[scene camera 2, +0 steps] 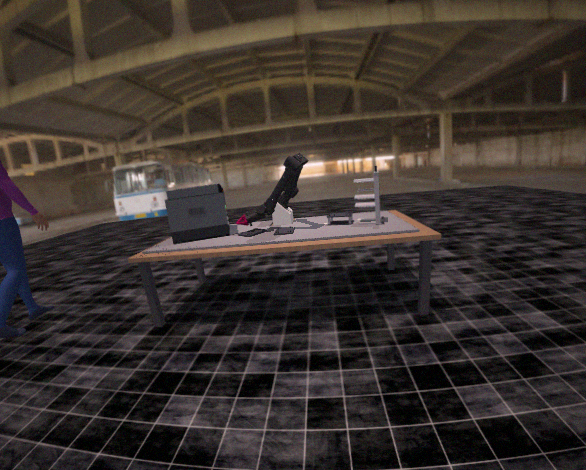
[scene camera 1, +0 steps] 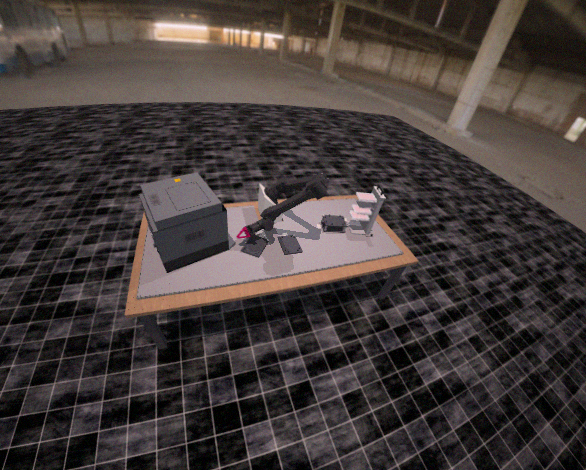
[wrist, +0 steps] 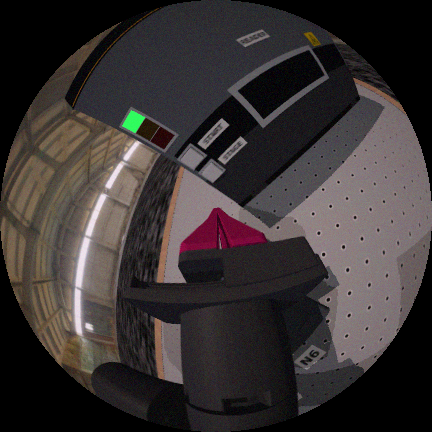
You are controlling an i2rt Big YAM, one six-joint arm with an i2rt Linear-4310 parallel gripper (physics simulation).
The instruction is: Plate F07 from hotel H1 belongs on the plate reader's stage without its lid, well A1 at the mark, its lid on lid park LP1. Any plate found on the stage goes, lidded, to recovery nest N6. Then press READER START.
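Places are measured from the arm's base along level axes (x right, y back, z down), in centimetres.
Pixels of known places: gripper, fingertip midpoint: (scene camera 2: 236,223) (scene camera 1: 237,237) (wrist: 216,212); arm's base, link origin: (scene camera 2: 280,203) (scene camera 1: 270,196).
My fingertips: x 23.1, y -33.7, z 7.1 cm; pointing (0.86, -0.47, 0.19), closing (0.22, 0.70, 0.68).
For each thing: its top centre in the pictures, then the offset to it from my fingertips. "*": a spot on its surface instead.
- dark grey plate reader, top centre: (scene camera 1: 180,192) (scene camera 2: 196,186) dx +30.0, dy +5.6, dz -27.7 cm
- START button, top centre: (wrist: 185,152) dx +5.7, dy -0.9, dz -5.0 cm
- STAGE button, top centre: (wrist: 206,167) dx +5.7, dy -0.9, dz -1.8 cm
- N6 label, surface spot: (wrist: 310,356) * dx -16.1, dy +9.6, dz +7.6 cm
The dark grey plate reader (scene camera 1: 192,235) (scene camera 2: 197,212) (wrist: 165,65) stands at the left of the table. In the wrist view its green lamp (wrist: 133,121) is lit, and the START button (wrist: 192,156) and STAGE button (wrist: 212,171) show on its front. No stage shows outside the reader. My gripper (scene camera 1: 240,233) (scene camera 2: 240,220) (wrist: 216,212) is shut and empty, its magenta fingertips a little in front of the buttons, apart from them. The N6 label (wrist: 310,356) shows beside the wrist. A hotel (scene camera 1: 376,212) (scene camera 2: 377,197) with several pale plates stands at the right; its labels are unreadable.
Two dark flat nests, one nearer the reader (scene camera 1: 255,247) and one to its right (scene camera 1: 290,245), lie at the middle of the table. A dark raised holder (scene camera 1: 334,223) (scene camera 2: 340,218) stands left of the hotel. A person (scene camera 2: 12,240) is at the far left.
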